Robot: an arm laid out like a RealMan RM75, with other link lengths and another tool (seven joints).
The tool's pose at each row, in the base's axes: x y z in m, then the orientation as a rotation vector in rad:
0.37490, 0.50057, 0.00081, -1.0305, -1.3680, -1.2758
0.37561, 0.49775, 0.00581, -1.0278, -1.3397, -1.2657
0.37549, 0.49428, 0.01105, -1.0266, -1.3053, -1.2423
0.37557, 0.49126, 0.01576, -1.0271, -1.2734, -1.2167
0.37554, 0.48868, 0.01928, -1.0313, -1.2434, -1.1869
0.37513, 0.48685, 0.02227, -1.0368, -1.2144, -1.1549
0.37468, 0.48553, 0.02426, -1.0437, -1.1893, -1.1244
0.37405, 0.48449, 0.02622, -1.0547, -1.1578, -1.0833
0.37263, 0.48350, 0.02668, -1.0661, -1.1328, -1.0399
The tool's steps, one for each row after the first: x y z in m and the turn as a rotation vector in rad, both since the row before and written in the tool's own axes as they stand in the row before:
0.00488, 0.00133, -0.00281, 0.0009, 0.0187, 0.0218
0.00535, 0.00038, -0.00328, 0.0068, 0.0200, 0.0340
0.00485, 0.00035, -0.00277, 0.0076, 0.0169, 0.0345
0.00370, 0.00000, -0.00232, 0.0083, 0.0126, 0.0373
0.00315, -0.00047, -0.00152, 0.0089, 0.0106, 0.0386
0.00210, -0.00059, -0.00106, 0.0079, 0.0072, 0.0359
0.00203, -0.00081, -0.00075, 0.0098, 0.0068, 0.0476
0.00043, -0.00159, -0.00070, 0.0120, 0.0012, 0.0457

